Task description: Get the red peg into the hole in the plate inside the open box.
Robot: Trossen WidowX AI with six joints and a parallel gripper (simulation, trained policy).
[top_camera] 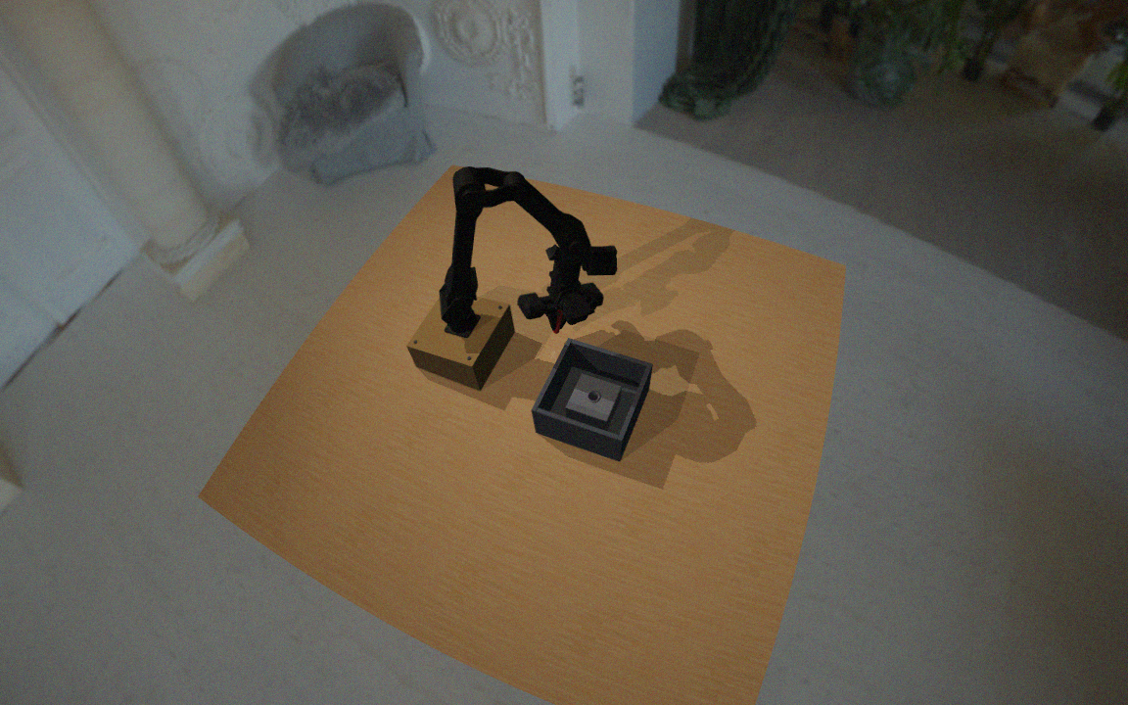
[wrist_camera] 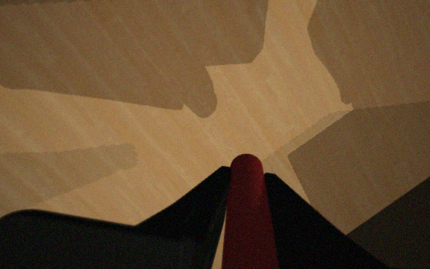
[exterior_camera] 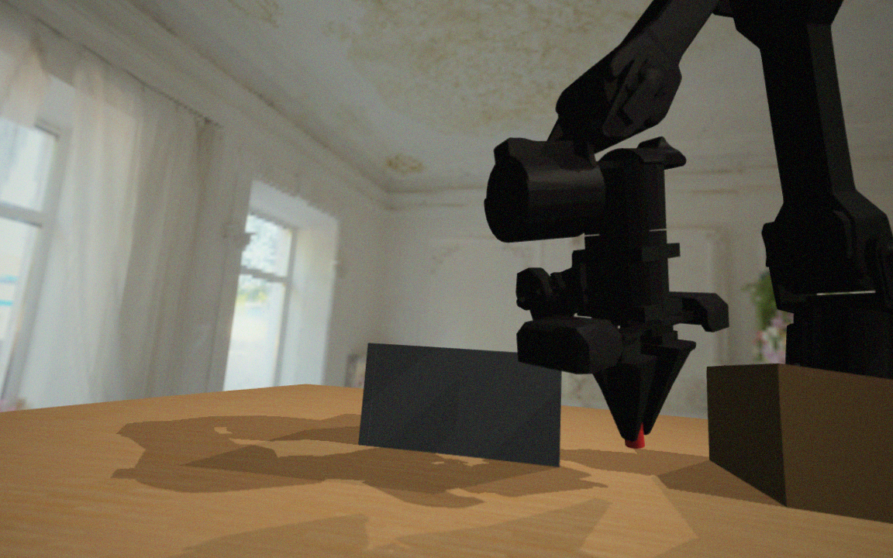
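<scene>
The light grey plate lies 15 cm to the right of my gripper tip, 15 cm ahead of it and 1 cm above it. Also, from my gripper tip: red peg (3 cm above, 1 cm to the left, 1 cm ahead); then dark box (15 cm to the right, 15 cm ahead, 1 cm below).
</scene>
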